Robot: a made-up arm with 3 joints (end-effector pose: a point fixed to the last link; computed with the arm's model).
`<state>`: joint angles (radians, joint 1 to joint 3).
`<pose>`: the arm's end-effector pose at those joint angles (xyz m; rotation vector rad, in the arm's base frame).
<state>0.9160 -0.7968 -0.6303</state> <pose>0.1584 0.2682 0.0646 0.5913 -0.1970 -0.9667</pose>
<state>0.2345 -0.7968 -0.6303</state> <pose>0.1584 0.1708 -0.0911 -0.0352 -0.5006 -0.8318</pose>
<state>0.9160 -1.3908 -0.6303</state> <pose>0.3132 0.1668 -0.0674 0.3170 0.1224 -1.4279</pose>
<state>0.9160 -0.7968 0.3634</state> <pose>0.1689 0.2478 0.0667 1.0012 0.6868 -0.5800</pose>
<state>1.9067 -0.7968 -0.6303</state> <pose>0.1584 0.1967 0.3157 1.4917 0.3130 -1.0328</pose>
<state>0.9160 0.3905 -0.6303</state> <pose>-0.2750 0.2498 0.0407 0.9966 -0.7572 0.0663</pose>
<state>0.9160 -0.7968 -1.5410</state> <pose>0.1619 0.2823 0.0492 0.1110 -1.0035 -1.1826</pose>
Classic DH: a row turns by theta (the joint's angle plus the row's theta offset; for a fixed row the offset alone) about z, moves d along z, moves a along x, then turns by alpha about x. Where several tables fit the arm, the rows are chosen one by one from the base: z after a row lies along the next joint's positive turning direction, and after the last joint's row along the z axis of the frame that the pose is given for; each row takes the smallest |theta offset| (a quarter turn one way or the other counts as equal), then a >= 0, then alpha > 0; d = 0 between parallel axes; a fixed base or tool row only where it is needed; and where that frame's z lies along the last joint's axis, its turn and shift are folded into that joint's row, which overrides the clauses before.
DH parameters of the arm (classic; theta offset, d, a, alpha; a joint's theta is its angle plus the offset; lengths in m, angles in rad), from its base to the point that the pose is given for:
base (fixed): 1.5708 0.124 0 1.5708
joint 1: 0 -0.036 -0.22 -1.5708
joint 2: 1.5708 -0.254 0.081 1.5708
joint 3: 0 0.374 0.016 -1.5708
tool (fixed): 3.1416 0.018 0 0

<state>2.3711 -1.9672 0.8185</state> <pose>0.3394 0.3695 0.0859 -1.7442 -2.3156 0.2422</pose>
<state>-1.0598 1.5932 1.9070</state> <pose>-0.4086 -0.3540 0.2547 -2.1491 2.1293 0.2094</pose>
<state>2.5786 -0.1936 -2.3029</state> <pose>-0.0462 0.0104 0.4461 1.0211 -0.6011 -2.4752</pose>
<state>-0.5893 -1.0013 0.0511</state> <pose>0.2272 -0.0787 -0.1063 -0.5131 -0.2490 -0.9834</pose>
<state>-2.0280 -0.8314 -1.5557</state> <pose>0.1735 -0.2885 0.1485 -2.0737 -1.7210 1.1591</pose>
